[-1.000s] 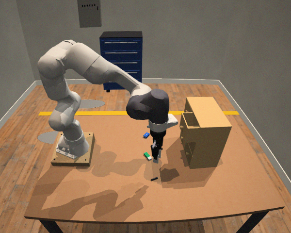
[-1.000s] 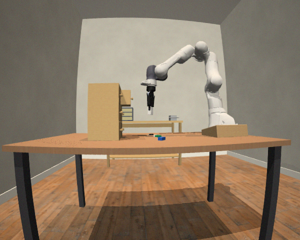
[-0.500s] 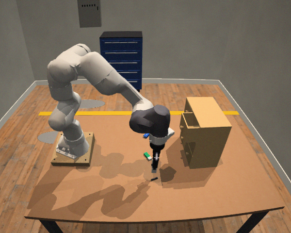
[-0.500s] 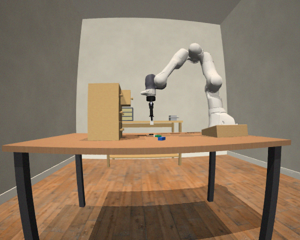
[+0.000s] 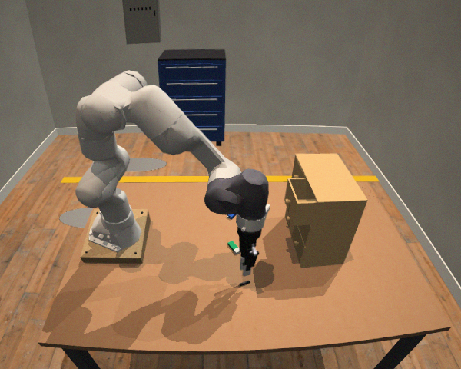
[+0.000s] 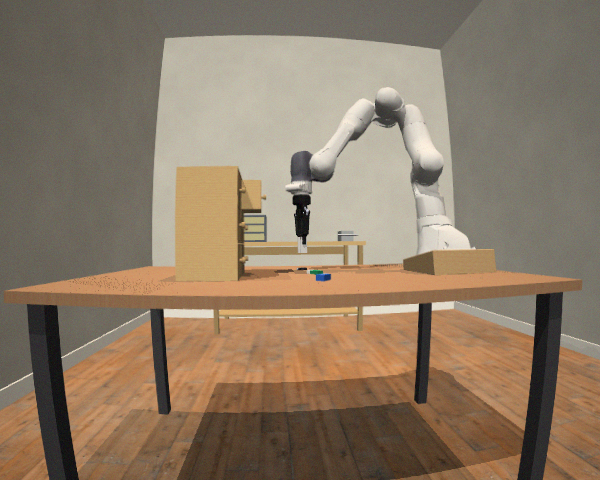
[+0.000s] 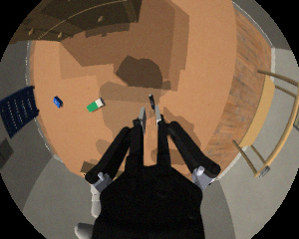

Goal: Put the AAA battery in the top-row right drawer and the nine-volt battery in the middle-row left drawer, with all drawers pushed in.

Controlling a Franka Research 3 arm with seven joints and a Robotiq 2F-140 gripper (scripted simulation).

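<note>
The thin black AAA battery lies 100 mm below my hand. From my hand the other things lie so: green-and-white AAA battery 60 mm behind, 160 mm to the left, 100 mm below; then blue nine-volt battery 100 mm behind, 360 mm to the left, 90 mm below.
</note>
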